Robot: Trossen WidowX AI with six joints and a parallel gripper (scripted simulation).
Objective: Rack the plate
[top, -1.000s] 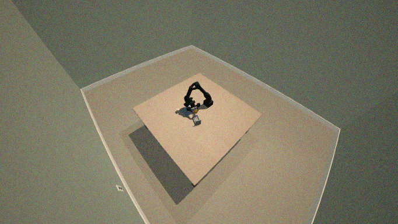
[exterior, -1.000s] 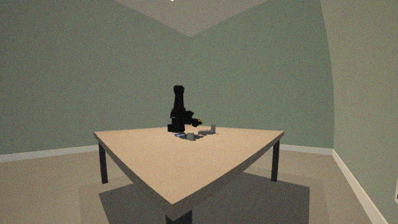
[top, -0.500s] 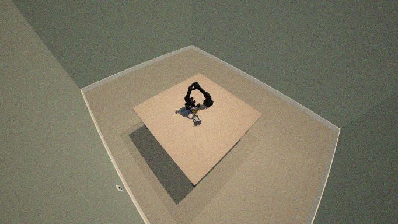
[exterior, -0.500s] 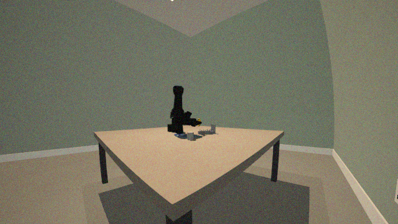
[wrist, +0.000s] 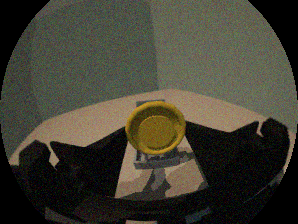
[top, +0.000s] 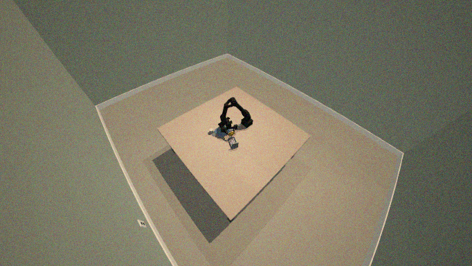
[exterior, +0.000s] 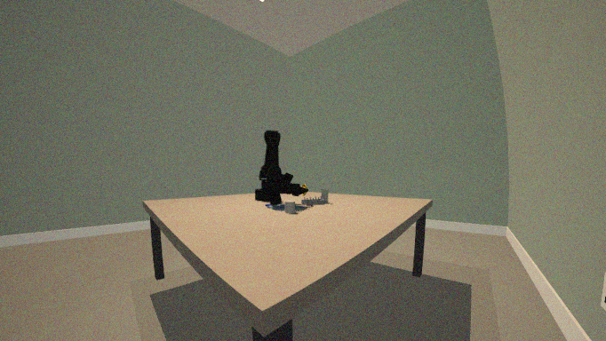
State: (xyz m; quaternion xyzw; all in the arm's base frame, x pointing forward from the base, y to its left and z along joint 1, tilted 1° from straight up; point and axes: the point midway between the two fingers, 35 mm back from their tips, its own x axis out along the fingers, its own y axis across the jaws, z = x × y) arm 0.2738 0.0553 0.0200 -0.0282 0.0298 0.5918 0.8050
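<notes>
Now: the grey dish rack 20 mm ahead of my gripper tip, 50 mm to the left of it and 60 mm below it. From my gripper tip the other things lie so: blue mat (30 mm ahead, 150 mm to the right, 80 mm below); then white cup (140 mm ahead, 210 mm to the right, 60 mm below); then yellow plate (10 mm to the right).
</notes>
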